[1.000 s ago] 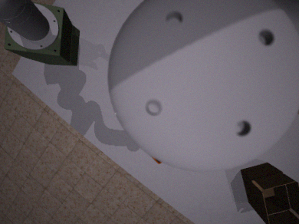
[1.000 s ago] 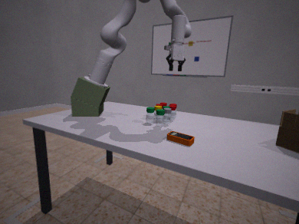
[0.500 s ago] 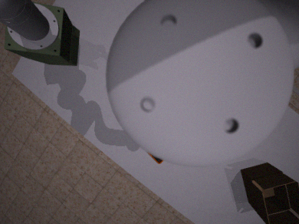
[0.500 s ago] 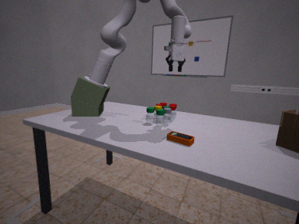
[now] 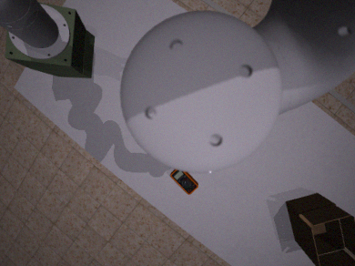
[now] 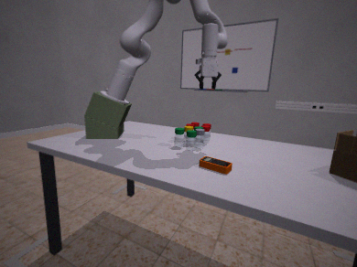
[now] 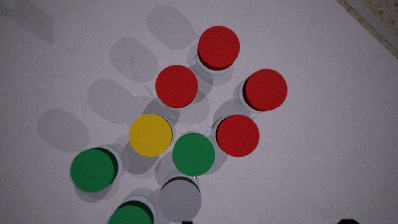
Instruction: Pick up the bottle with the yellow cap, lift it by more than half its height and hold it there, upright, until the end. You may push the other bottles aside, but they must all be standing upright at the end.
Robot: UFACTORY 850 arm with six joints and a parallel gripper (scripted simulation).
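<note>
Right now the yellow-capped bottle is 100 mm behind my hand, 10 mm to the right of it and 300 mm below it. The rest, counted from my hand: grey-capped bottle (20 mm behind, 50 mm to the right, 300 mm below); then cardboard box (680 mm ahead, 210 mm to the right, 280 mm below); then orange multimeter (90 mm ahead, 310 mm to the right, 330 mm below).
</note>
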